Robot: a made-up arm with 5 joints. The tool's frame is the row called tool.
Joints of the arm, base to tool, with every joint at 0 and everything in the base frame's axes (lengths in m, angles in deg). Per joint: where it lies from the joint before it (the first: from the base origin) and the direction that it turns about. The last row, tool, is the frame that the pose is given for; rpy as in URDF.
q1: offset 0.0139 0.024 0.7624 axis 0 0 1
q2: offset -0.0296 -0.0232 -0.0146 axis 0 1 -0.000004
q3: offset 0.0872 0.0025 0.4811 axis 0 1 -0.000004
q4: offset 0.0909 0.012 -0.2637 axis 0 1 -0.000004
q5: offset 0.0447 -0.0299 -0.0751 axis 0 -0.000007 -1
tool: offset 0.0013 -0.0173 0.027 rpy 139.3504 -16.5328 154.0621
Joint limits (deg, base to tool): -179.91..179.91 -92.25..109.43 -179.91..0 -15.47..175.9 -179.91..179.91
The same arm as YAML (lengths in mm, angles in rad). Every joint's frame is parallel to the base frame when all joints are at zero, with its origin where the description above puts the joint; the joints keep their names.
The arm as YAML. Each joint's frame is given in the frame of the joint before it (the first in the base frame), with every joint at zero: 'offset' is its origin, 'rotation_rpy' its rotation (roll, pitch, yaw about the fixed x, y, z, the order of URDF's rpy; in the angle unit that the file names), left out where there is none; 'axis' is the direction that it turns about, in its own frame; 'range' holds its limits. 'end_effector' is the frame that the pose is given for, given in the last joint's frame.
length_unit: mm
angle_unit: rad
chain:
  - id: q1
    offset: [13.9, 24.0, 762.4]
    axis: [0.0, 0.0, 1.0]
    range: [-3.14, 3.14]
  - id: q2
    offset: [-29.6, -23.2, -14.6]
    axis: [0.0, 1.0, 0.0]
    range: [-1.6101, 1.9099]
  - id: q3
    offset: [87.2, 2.5, 481.1]
    axis: [0.0, 1.0, 0.0]
    range: [-3.14, 0.0]
  - id: q4
    offset: [90.9, 12.0, -263.7]
    axis: [0.0, 1.0, 0.0]
    range: [-0.27, 3.07]
  - id: q5
    offset: [44.7, -29.9, -75.1]
    axis: [0.0, 0.0, -1.0]
    range: [-3.14, 3.14]
end_effector:
  offset: [1.3, -17.3, 27.0]
  rotation_rpy: [2.4321, -0.2886, 2.6889]

